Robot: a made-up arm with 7 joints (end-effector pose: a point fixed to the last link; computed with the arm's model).
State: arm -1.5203 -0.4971 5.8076 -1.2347 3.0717 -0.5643 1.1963
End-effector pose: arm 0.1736 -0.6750 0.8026 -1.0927 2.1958 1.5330
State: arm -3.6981 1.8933 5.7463 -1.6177 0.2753 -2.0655 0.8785
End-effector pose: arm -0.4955 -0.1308 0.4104 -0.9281 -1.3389 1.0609
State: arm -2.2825 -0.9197 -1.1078 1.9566 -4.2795 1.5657 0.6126
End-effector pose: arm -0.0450 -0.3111 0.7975 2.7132 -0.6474 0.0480
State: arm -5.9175 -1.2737 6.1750 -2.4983 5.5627 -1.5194 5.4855
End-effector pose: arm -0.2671 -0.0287 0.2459 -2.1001 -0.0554 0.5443
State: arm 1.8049 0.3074 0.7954 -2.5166 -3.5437 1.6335 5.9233
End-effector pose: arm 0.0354 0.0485 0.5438 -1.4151 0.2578 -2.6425
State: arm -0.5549 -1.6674 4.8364 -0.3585 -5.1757 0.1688 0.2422
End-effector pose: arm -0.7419 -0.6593 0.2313 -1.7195 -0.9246 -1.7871
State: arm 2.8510 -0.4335 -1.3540 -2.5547 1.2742 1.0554 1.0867
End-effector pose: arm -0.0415 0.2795 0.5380 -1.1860 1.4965 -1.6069
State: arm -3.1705 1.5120 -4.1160 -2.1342 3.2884 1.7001 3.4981
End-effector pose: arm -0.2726 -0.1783 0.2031 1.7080 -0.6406 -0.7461
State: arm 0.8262 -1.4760 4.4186 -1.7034 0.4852 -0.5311 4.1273
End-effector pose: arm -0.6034 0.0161 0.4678 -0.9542 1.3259 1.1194
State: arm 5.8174 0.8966 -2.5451 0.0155 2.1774 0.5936 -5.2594
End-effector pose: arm 0.7137 0.3927 0.8757 1.8646 -0.0636 -1.2514
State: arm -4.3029 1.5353 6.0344 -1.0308 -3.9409 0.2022 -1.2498
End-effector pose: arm -0.4337 -0.6338 0.7196 -0.1142 2.6247 0.2233
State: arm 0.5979 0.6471 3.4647 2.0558 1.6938 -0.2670 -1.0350
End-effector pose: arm -0.0335 0.1499 0.8047 0.9124 1.4577 -0.0840
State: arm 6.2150 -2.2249 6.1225 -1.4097 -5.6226 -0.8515 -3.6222
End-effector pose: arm -0.1670 -0.0574 -0.3631 0.2927 -1.1841 0.3375
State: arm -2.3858 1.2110 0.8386 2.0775 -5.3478 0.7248 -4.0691
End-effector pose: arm -0.0185 0.4738 0.2454 -1.2088 -1.0178 1.4742
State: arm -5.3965 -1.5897 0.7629 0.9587 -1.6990 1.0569 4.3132
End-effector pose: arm -0.6378 0.5035 0.5854 1.2459 2.5428 -0.7989
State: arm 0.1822 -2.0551 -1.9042 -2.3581 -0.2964 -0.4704 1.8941
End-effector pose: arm -0.2708 -0.2225 0.3314 -0.8285 -2.1147 -0.1647
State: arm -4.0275 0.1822 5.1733 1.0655 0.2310 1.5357 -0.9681
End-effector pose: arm 0.0302 -0.4250 0.8783 -0.4585 0.1137 0.9210
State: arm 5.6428 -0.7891 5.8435 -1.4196 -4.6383 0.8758 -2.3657
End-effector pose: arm -0.3585 -0.6257 0.4973 0.2300 -1.7816 -2.0009
